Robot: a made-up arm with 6 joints. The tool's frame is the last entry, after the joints. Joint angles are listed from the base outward.
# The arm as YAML. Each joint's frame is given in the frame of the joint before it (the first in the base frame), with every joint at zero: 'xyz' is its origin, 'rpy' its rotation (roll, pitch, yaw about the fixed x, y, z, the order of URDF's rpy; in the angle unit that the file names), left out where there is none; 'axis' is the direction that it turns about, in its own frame. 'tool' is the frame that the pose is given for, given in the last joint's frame.
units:
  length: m
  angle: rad
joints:
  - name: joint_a
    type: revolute
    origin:
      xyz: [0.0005, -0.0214, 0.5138]
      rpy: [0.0, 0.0, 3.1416]
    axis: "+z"
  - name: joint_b
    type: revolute
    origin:
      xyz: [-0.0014, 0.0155, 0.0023]
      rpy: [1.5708, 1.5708, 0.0]
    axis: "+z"
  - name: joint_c
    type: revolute
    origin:
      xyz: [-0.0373, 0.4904, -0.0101]
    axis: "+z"
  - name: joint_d
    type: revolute
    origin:
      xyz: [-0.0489, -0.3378, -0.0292]
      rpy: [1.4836, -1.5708, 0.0]
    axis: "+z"
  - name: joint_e
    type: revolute
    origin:
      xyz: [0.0, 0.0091, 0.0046]
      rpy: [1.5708, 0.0, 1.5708]
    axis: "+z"
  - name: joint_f
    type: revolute
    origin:
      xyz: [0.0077, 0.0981, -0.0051]
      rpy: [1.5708, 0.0, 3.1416]
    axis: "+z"
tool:
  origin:
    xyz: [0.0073, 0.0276, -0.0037]
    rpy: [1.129, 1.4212, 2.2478]
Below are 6 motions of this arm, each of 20 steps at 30 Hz.
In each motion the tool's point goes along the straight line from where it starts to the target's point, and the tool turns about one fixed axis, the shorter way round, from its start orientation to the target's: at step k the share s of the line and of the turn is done. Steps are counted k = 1, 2, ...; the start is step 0. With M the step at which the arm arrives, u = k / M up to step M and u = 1 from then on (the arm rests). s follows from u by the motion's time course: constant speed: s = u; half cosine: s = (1 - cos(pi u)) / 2; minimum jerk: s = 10 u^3 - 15 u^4 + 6 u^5.
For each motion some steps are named. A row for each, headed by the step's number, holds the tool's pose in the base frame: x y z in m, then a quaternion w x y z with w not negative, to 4 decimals.
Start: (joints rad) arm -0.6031 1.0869 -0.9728 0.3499 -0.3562 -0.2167
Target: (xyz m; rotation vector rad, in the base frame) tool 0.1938 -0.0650 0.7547 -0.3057 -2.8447 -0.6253
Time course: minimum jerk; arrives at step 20
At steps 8, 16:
8: 0.1800 -0.1567 0.9336 0.1855 0.2228 0.8519 0.4361
16: 0.1926 -0.0728 0.7699 0.0815 -0.1148 -0.9622 -0.2332

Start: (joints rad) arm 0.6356 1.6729 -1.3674 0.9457 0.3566 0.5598
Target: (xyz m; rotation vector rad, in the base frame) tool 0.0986 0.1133 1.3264 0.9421 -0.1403 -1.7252
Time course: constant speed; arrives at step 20
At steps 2, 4, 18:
2: 0.4088 0.2471 0.9754 0.5335 -0.0767 -0.2623 -0.8004
4: 0.3743 0.2323 1.0144 0.5433 -0.0225 -0.2424 -0.8035
18: 0.1331 0.1282 1.2874 0.5582 0.3488 -0.0838 -0.7482

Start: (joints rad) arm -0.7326 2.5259 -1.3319 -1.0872 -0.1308 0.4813
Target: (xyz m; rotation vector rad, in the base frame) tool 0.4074 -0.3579 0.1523 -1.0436 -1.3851 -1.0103
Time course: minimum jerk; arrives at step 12
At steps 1, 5, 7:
1: 0.4620 -0.4538 0.3837 0.3765 -0.4330 -0.7298 -0.3717
5: 0.4433 -0.4209 0.3043 0.4343 -0.4374 -0.6829 -0.3921
7: 0.4264 -0.3913 0.2329 0.4840 -0.4391 -0.6373 -0.4084

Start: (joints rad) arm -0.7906 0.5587 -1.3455 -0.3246 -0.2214 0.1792
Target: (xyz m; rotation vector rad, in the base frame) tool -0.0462 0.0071 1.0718 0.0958 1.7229 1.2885
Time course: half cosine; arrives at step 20
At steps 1, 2, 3, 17, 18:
1: -0.1193 0.0692 1.1706 0.5671 0.1057 0.7852 0.2252
2: -0.1180 0.0681 1.1688 0.5659 0.1045 0.7845 0.2311
3: -0.1158 0.0662 1.1658 0.5639 0.1026 0.7832 0.2408
17: -0.0502 0.0105 1.0772 0.4807 0.0430 0.7109 0.5115
18: -0.0480 0.0086 1.0742 0.4771 0.0409 0.7074 0.5199

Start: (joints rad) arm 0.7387 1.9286 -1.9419 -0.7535 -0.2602 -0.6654
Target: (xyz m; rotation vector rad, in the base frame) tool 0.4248 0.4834 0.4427 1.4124 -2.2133 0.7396
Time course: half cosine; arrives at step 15
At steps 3, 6, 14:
3: 0.4917 0.3968 0.9750 0.1926 -0.3745 0.9035 -0.0797
6: 0.4732 0.4207 0.8279 0.0831 -0.4211 0.8931 -0.1347
14: 0.4256 0.4824 0.4491 0.2007 0.5058 -0.7966 0.2634

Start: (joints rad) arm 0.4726 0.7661 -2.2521 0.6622 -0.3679 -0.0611
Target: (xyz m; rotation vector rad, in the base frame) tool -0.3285 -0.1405 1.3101 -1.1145 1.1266 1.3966
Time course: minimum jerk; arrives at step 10
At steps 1, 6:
1: -0.3207 -0.2556 1.3167 0.4110 -0.5787 0.2165 0.6703
6: -0.3260 -0.1773 1.3122 0.4708 -0.5027 0.3885 0.6121

